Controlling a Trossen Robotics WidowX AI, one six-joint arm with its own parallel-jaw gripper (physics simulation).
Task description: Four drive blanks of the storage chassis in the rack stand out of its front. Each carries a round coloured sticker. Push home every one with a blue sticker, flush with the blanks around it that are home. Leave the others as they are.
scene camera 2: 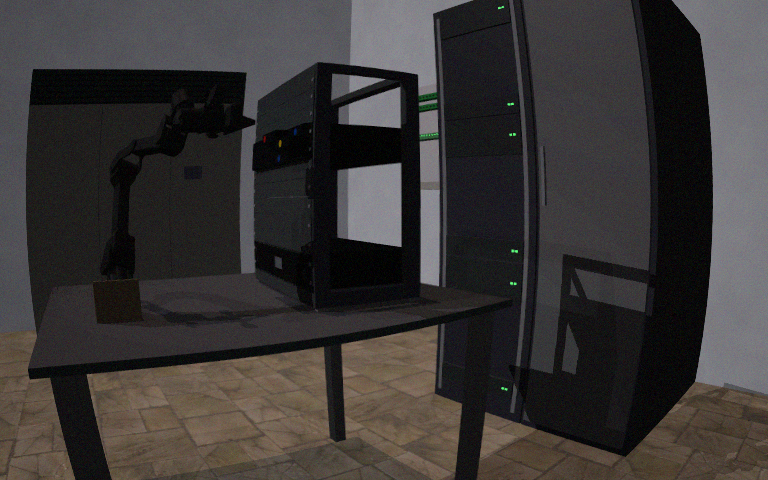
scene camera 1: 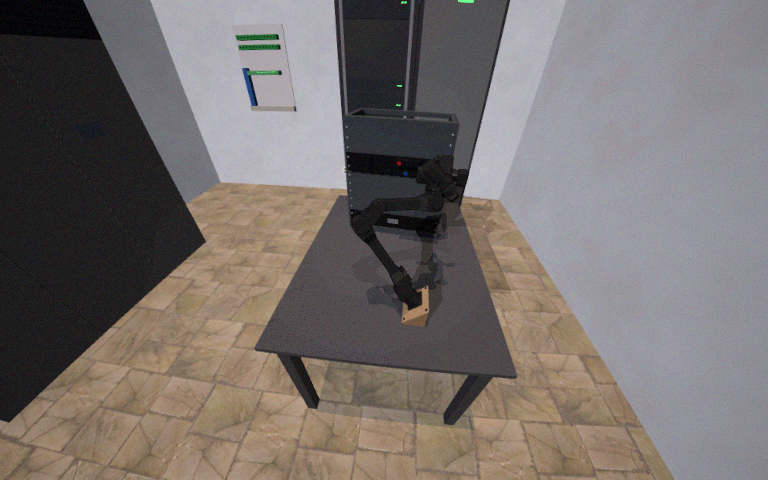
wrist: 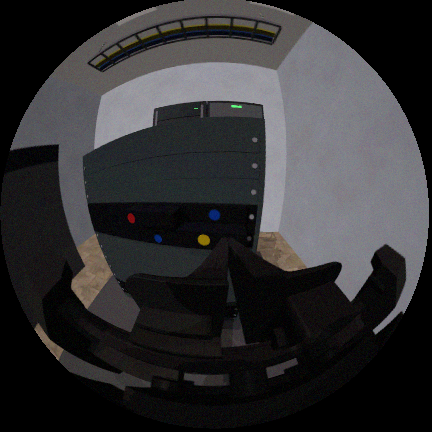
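The black storage chassis (scene camera 1: 368, 164) (scene camera 2: 368, 147) (wrist: 107, 212) sits in the rack (scene camera 1: 396, 134) (scene camera 2: 323, 226) (wrist: 175, 170). In its upper row are a red sticker (scene camera 1: 398, 163) (scene camera 2: 264, 139) (wrist: 131, 218) at left and a blue sticker (scene camera 2: 295, 131) (wrist: 214, 215) at right. Lower are another blue sticker (scene camera 1: 405, 173) (scene camera 2: 278, 158) (wrist: 158, 239) and a yellow sticker (scene camera 2: 279, 143) (wrist: 203, 240). The red blank shows a side face in the wrist view; how far each blank stands out is too dark to tell. My gripper (scene camera 2: 253, 121) (wrist: 226, 242) is shut and empty, before the chassis front, its tips right of the yellow sticker in the wrist view.
The arm base is on a wooden block (scene camera 1: 416, 316) (scene camera 2: 117, 301) on the table (scene camera 1: 339, 316) (scene camera 2: 186, 339). Plain grey panels lie above and below the chassis. A tall cabinet (scene camera 1: 458, 73) (scene camera 2: 589, 169) stands behind the rack. The arm covers the chassis's right part in scene camera 1.
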